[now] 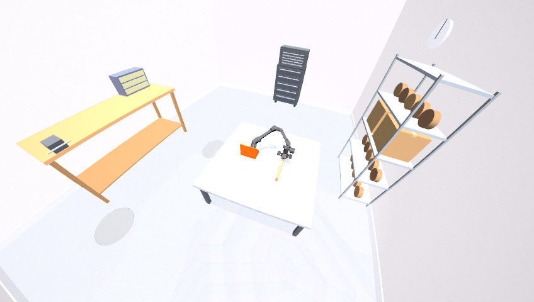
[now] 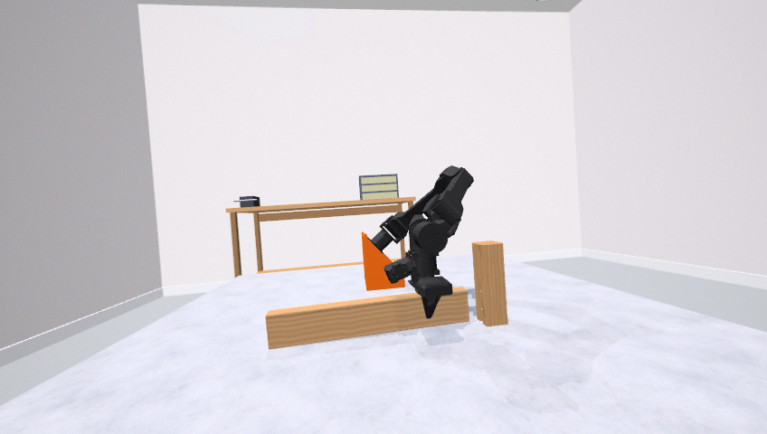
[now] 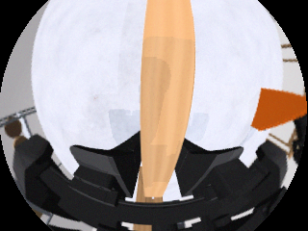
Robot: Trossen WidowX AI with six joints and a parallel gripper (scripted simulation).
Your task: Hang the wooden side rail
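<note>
The headboard post lies 150 mm to the left of my gripper tip, 60 mm above it and 10 mm ahead of it.
</note>
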